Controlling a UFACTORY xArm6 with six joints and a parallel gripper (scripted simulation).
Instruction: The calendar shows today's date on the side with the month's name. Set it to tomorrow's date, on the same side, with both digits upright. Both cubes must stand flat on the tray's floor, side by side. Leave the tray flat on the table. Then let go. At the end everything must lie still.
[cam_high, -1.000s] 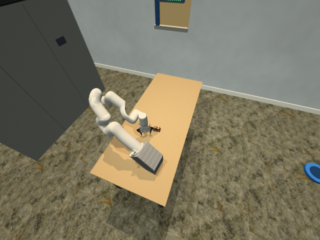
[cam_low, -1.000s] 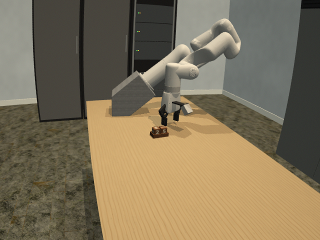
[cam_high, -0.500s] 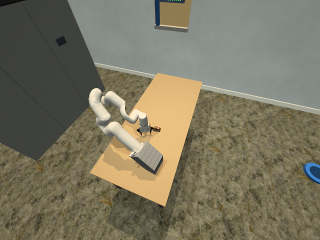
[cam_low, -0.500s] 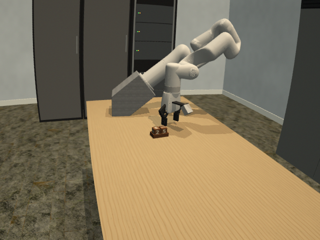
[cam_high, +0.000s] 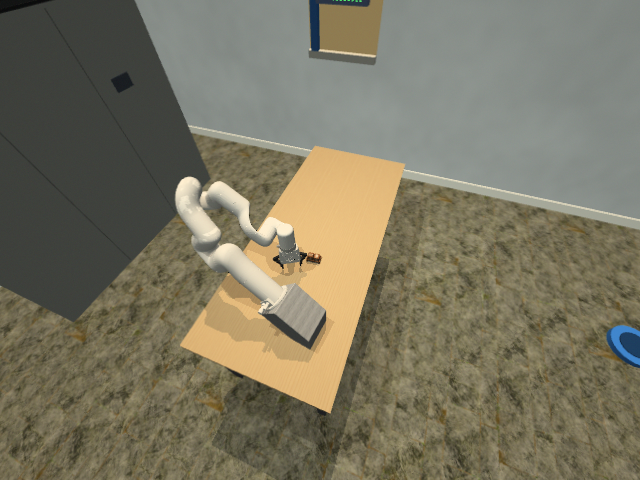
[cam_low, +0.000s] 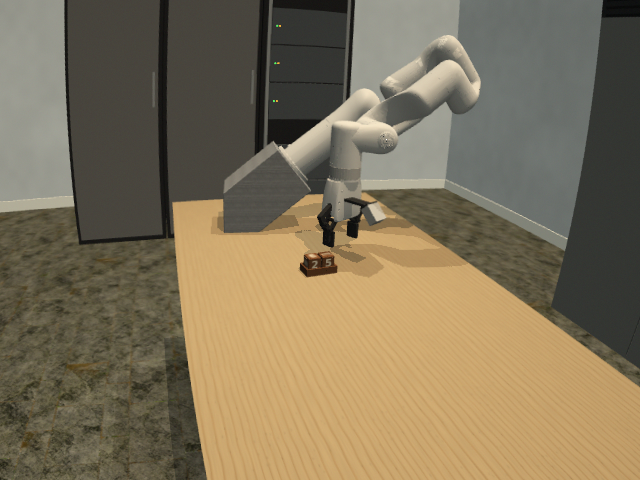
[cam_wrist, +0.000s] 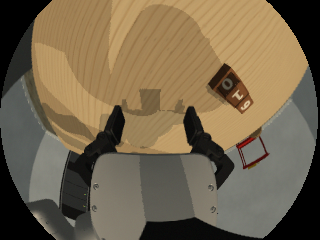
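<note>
The brown calendar tray lies 90 mm ahead of my hand, 90 mm to the right of it and 30 mm below it.
</note>
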